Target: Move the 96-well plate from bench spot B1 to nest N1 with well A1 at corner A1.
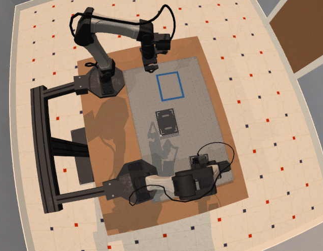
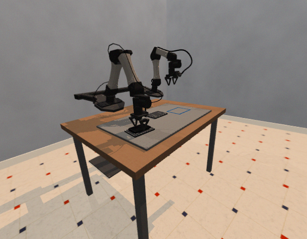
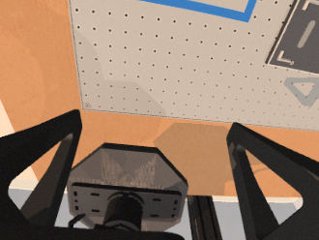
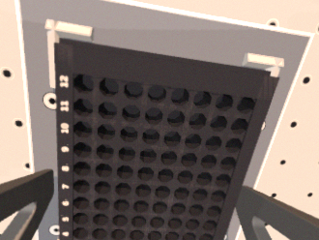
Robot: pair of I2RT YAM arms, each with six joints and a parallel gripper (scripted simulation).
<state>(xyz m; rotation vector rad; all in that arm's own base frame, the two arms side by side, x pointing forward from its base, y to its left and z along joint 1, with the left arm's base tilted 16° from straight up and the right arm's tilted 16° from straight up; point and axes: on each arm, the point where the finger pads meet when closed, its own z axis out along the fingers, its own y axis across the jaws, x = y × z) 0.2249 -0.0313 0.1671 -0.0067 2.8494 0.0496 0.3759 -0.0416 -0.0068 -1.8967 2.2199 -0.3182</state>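
The black 96-well plate lies 1 cm below my right hand. The rest, counted from my right hand: dark nest (33 cm to the left, 9 cm behind, 2 cm below); then nest N1 (2 cm below); then A1 label (7 cm behind, 6 cm to the right, 1 cm below).
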